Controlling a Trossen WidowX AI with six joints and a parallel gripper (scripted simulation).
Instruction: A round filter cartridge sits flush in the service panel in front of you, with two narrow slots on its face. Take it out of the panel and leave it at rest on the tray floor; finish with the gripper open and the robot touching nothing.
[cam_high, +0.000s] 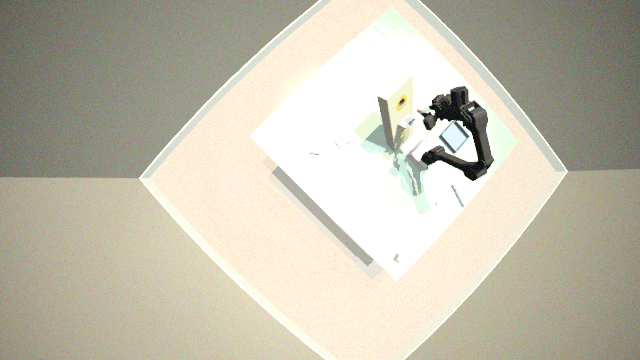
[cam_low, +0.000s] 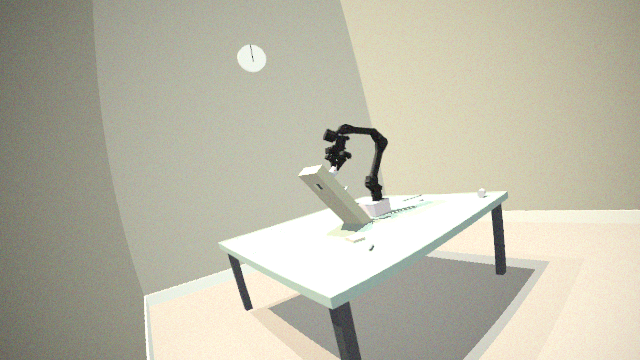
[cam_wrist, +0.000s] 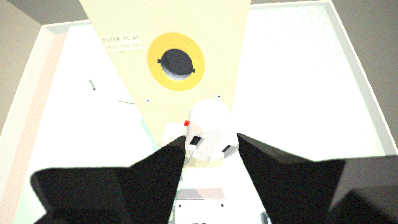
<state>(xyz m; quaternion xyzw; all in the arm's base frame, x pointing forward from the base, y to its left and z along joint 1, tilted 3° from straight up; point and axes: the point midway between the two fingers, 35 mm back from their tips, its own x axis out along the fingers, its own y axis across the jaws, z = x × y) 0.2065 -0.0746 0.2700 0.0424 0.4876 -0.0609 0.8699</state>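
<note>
Now: the grey-blue tray 340 mm behind my gripper tip, 300 mm below it and 190 mm to the right of it. The rest, counted from my gripper tip: round white filter cartridge right at my gripper tip.
</note>
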